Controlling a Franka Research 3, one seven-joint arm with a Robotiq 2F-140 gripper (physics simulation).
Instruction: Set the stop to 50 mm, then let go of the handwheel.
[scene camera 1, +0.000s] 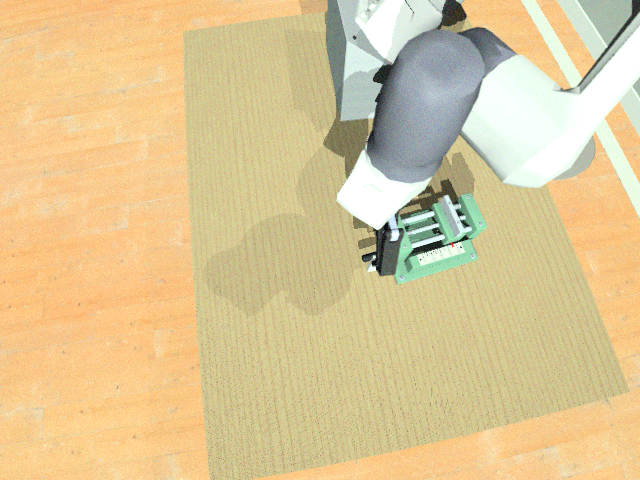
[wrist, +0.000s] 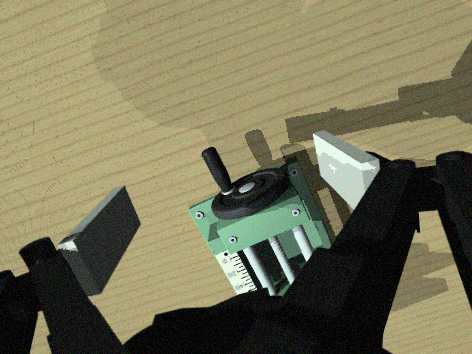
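The green stop device lies on the mat. Its black handwheel faces up the wrist view, and its crank handle points away from the frame. The stop carriage sits on the rods toward the far end from the wheel; the wrist view does not show it. A red pointer stands right of the middle of the white scale; the numbers there are too small to read. My gripper is open and empty above the wheel end, its fingers wide on either side of the handwheel.
The ribbed tan mat lies on a wooden floor. A grey pedestal stands behind the device at the top. The arm reaches over the device's back side and casts shadows on the mat.
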